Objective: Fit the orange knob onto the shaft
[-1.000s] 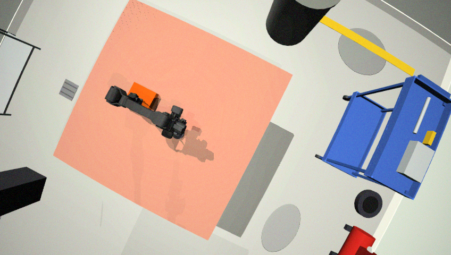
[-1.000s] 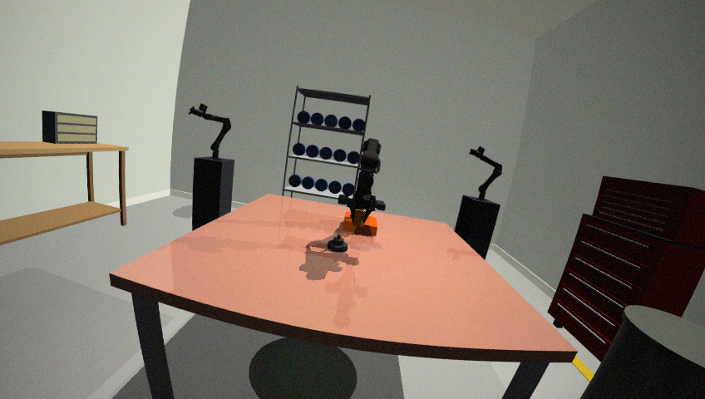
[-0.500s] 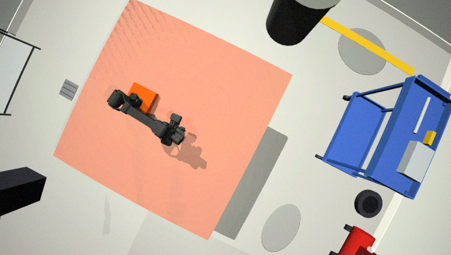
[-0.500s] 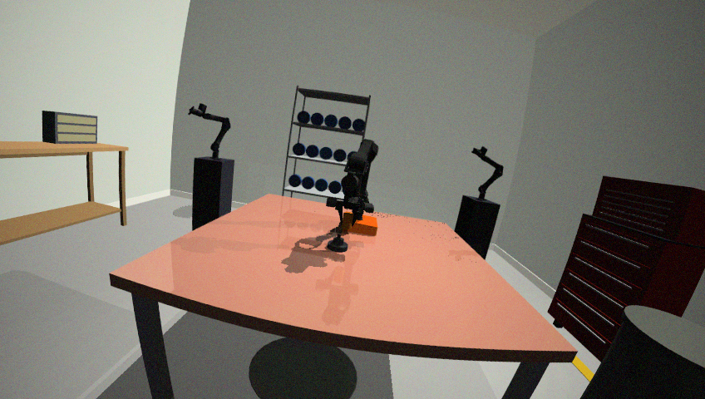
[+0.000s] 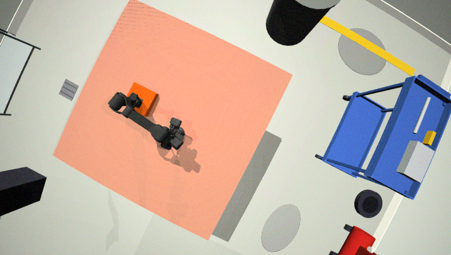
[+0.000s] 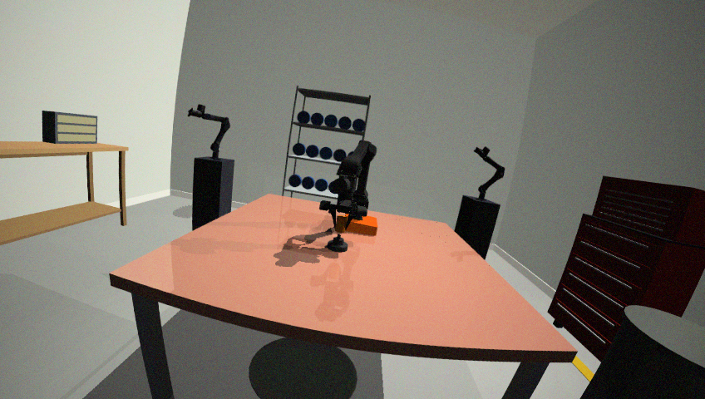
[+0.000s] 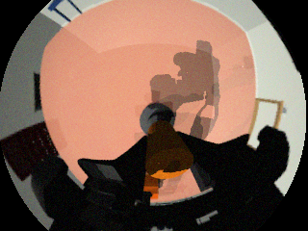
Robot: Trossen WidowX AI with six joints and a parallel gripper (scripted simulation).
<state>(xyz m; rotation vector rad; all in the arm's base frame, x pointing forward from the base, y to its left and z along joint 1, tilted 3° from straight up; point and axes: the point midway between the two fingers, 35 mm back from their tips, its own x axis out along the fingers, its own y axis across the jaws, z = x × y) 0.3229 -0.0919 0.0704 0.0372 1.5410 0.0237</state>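
The round dark pedestal lies 5 cm below my gripper tip. Round my gripper tip: orange knob: 2 cm above.
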